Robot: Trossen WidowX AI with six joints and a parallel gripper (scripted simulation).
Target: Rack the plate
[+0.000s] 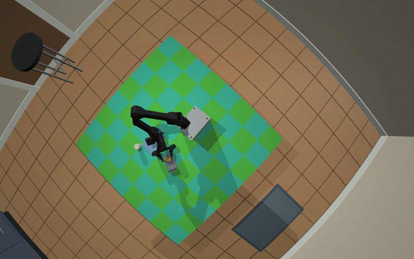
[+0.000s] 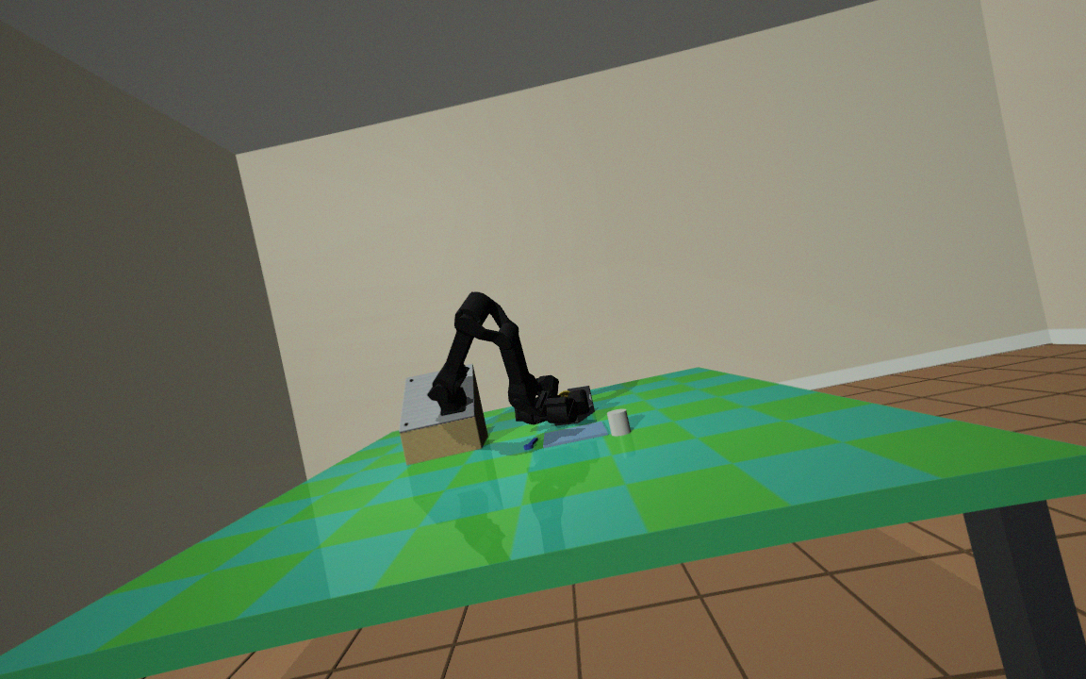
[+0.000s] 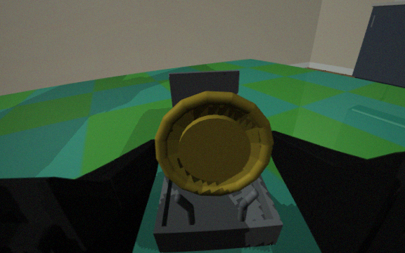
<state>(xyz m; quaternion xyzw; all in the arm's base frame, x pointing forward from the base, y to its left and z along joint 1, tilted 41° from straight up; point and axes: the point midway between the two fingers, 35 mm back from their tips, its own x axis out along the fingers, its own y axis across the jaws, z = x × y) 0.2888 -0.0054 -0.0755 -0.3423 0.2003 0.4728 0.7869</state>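
The grey dish rack lies 30 mm below my gripper tip, 20 mm to the left of it and 10 mm ahead of it. From my gripper tip the other things lie so: yellow plate 10 mm to the right; pale blue mat 180 mm to the right, 50 mm below, 10 mm behind; blue spoon 190 mm to the right, 110 mm behind, 50 mm below.
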